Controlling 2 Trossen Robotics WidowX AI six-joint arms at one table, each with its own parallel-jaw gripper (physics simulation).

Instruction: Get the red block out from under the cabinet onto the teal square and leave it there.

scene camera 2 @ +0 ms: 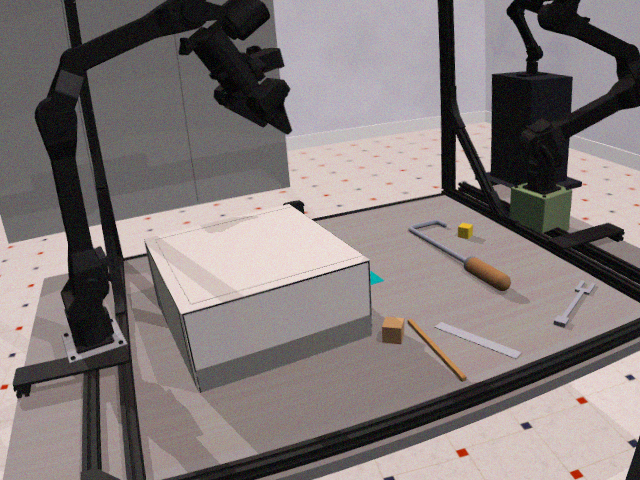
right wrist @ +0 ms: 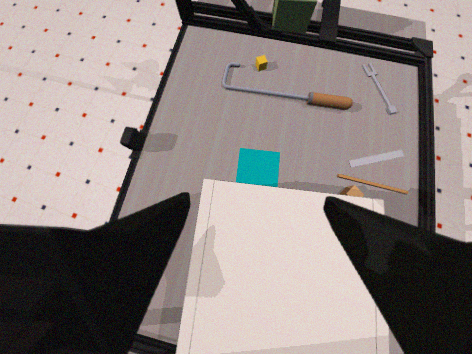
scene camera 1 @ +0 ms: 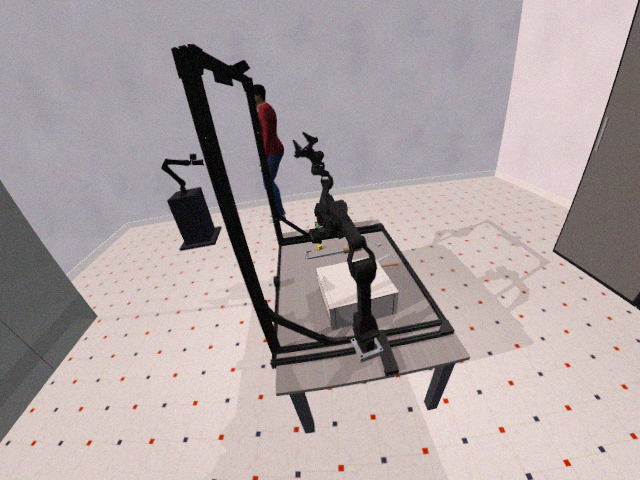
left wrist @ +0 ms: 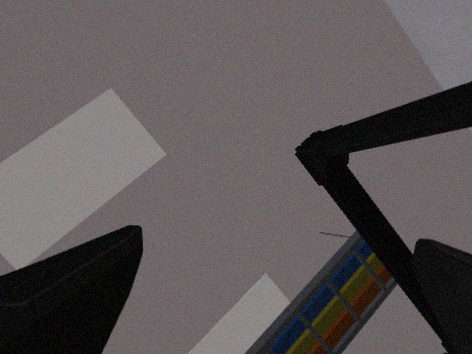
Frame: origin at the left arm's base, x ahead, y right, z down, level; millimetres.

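Where they show: left gripper, fingertip midpoint: point(scene camera 1: 297, 135) point(left wrist: 277, 245); right gripper, fingertip midpoint: point(scene camera 2: 277, 129) point(right wrist: 256, 200) point(scene camera 1: 329, 240); left arm's base, origin of the base link: point(scene camera 2: 541, 188); right arm's base, origin of the base link: point(scene camera 2: 92, 339) point(scene camera 1: 366, 344).
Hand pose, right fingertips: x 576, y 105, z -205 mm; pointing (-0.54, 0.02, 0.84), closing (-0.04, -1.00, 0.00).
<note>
Things, the pixels of their top centre, and the offset from my right fingertips. "pt": a spot on its surface instead. Level surfaces: height alone.
- white cabinet, middle of its top: point(scene camera 2: 244, 248) point(right wrist: 287, 282) point(scene camera 1: 354, 279) dx +110, dy -71, dz +167 mm
- grey table, its level: dz +303 mm
- teal square, surface spot: point(scene camera 2: 375, 278) pt dx -141, dy -71, dz +302 mm
- yellow cube, middle of its top: point(scene camera 2: 465, 225) point(right wrist: 261, 59) dx -414, dy -28, dz +278 mm
- wooden cube, middle of its top: point(scene camera 2: 393, 322) point(right wrist: 355, 194) dx -49, dy -257, dz +273 mm
- wooden stick, middle of its top: point(scene camera 2: 434, 346) point(right wrist: 373, 183) dx -81, dy -321, dz +296 mm
- grey strip, middle of its top: point(scene camera 2: 476, 339) point(right wrist: 376, 158) dx -150, dy -342, dz +302 mm
The white cabinet point(scene camera 1: 339, 286) point(scene camera 2: 270, 305) point(right wrist: 287, 263) stands on the grey table point(scene camera 2: 347, 395). The red block shows in no view. The teal square point(right wrist: 258, 166) point(scene camera 2: 375, 278) lies on the table against the cabinet's far side, partly hidden by it. My right gripper point(scene camera 2: 282, 119) point(right wrist: 256, 200) point(scene camera 1: 314, 234) is open and empty, high above the cabinet's top, pointing down toward the teal square. My left gripper point(scene camera 1: 305, 143) is open and empty, raised high above the table's far end.
Beyond the teal square lie a hook tool with a wooden handle point(scene camera 2: 461, 259) point(right wrist: 284, 94) and a yellow cube point(scene camera 2: 465, 230) point(right wrist: 261, 62). A wooden cube point(scene camera 2: 392, 330), a wooden stick point(scene camera 2: 437, 350) and a grey strip point(scene camera 2: 477, 339) lie by the cabinet's corner. A black frame point(scene camera 1: 218, 190) rims the table.
</note>
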